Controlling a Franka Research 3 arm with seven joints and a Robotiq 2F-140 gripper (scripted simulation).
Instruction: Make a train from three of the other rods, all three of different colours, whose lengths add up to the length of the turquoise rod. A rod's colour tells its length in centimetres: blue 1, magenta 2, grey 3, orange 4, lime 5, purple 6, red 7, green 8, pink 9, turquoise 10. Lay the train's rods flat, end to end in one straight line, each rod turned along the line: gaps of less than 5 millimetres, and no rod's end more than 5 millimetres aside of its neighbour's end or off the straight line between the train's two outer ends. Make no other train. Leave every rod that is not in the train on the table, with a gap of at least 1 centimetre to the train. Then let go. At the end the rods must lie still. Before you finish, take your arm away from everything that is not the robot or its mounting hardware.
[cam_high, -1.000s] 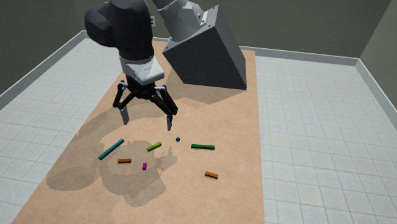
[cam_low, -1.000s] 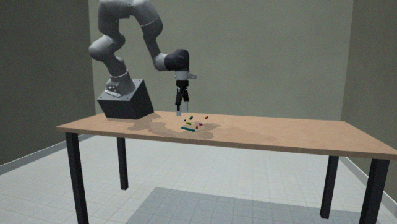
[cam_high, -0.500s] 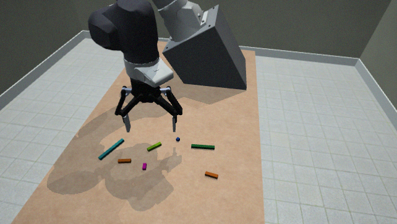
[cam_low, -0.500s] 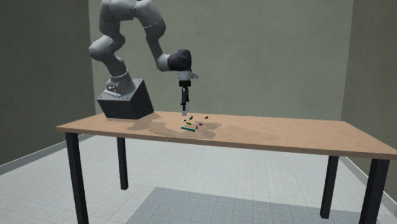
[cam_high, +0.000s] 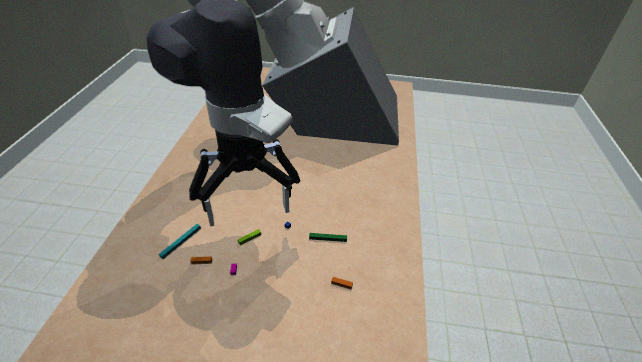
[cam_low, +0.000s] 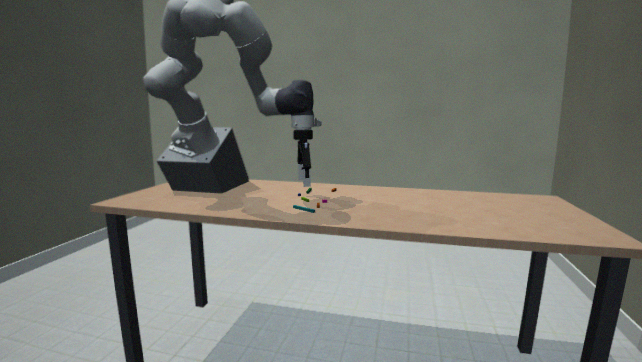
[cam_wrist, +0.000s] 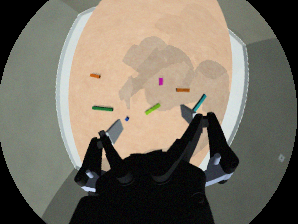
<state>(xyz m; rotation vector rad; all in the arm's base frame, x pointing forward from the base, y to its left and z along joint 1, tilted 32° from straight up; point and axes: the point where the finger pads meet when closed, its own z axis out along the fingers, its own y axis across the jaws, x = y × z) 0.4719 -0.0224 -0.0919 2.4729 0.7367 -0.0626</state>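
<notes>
Right now the blue rod is 5 cm behind my hand, 6 cm to the left of it and 8 cm below it. Round my hand: magenta rod: 9 cm ahead, 8 cm below; then turquoise rod: 6 cm ahead, 14 cm to the right, 8 cm below; then lime rod: 1 cm ahead, 8 cm below.
</notes>
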